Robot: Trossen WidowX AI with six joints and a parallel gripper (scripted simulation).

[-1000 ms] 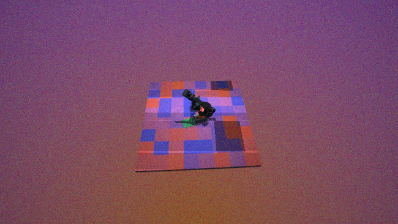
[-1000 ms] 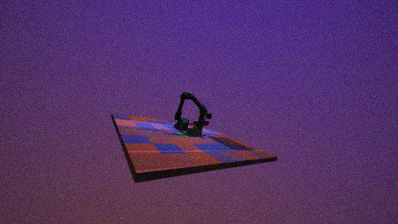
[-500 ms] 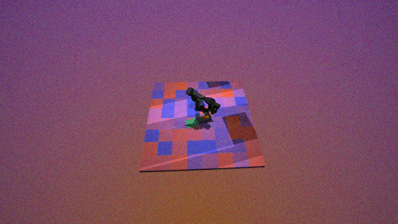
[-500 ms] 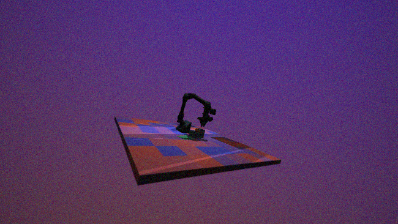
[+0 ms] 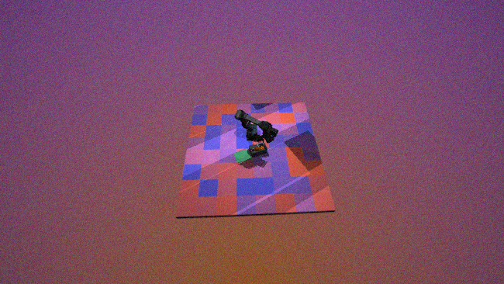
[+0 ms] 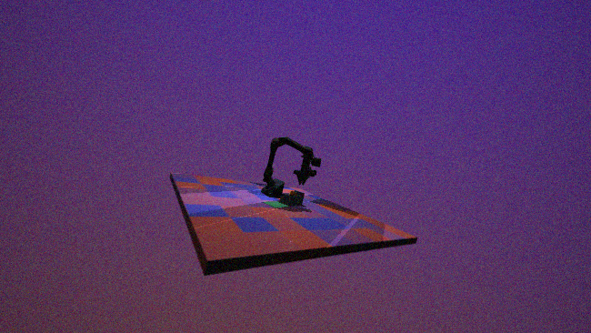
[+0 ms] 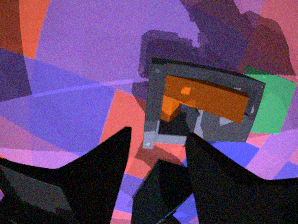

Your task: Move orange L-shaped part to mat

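The orange L-shaped part lies 40 mm to the right of my gripper tip and 100 mm below it. Also, from my gripper tip: green mat 40 mm ahead, 220 mm to the right, 160 mm below.
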